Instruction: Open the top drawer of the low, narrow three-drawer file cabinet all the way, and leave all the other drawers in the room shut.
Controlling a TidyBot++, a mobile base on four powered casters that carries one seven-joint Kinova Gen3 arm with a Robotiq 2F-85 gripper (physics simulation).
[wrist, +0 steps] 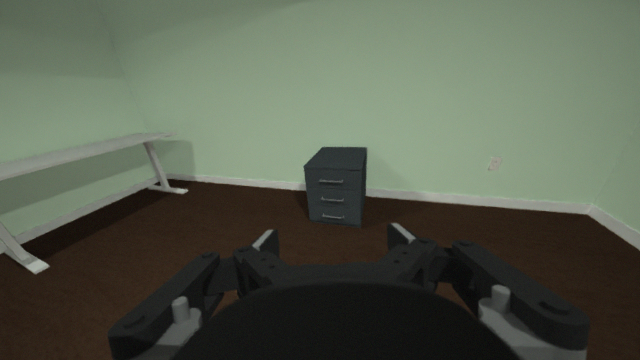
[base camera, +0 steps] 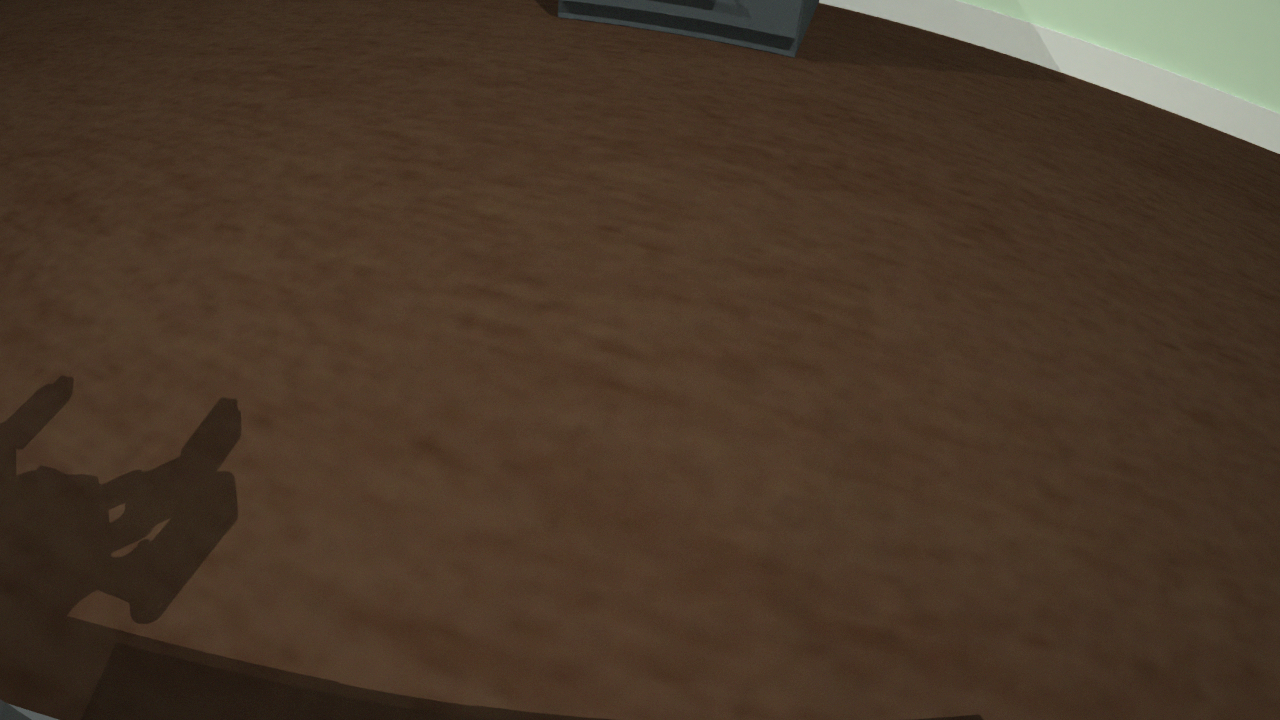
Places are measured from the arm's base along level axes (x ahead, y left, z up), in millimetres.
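Pixels of known places: gripper, fingertip midpoint: [wrist: 332, 238].
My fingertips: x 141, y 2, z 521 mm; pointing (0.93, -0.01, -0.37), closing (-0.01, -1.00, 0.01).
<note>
Ahead of a thing's pixels: the offset from my fingertips to its middle. "spot": to the spot under its first point. Level surfaces: height alone.
The low, narrow file cabinet [base camera: 760, 19] [wrist: 336, 195] is dark blue-grey with three drawers, each with a silver bar handle. It stands against the green wall, near the middle of the wrist view; in the base view its lower part shows at the top edge. Its top drawer {spot: dx +1146, dy -124, dz -494 mm} [wrist: 345, 180] looks shut, and so do the two drawers below it. My gripper [wrist: 332, 238] is open and empty. It is well short of the cabinet, which shows beyond and between the fingertips.
A white table or desk {dz -198 mm} [wrist: 85, 150] with slanted legs stands along the left wall. A wall outlet {dx +1354, dy -1376, dz -518 mm} [wrist: 495, 163] is to the right of the cabinet. A white baseboard [base camera: 1163, 87] [wrist: 480, 201] runs along the wall. The gripper's shadow falls on the brown floor {dz -918 mm} [base camera: 626, 358].
</note>
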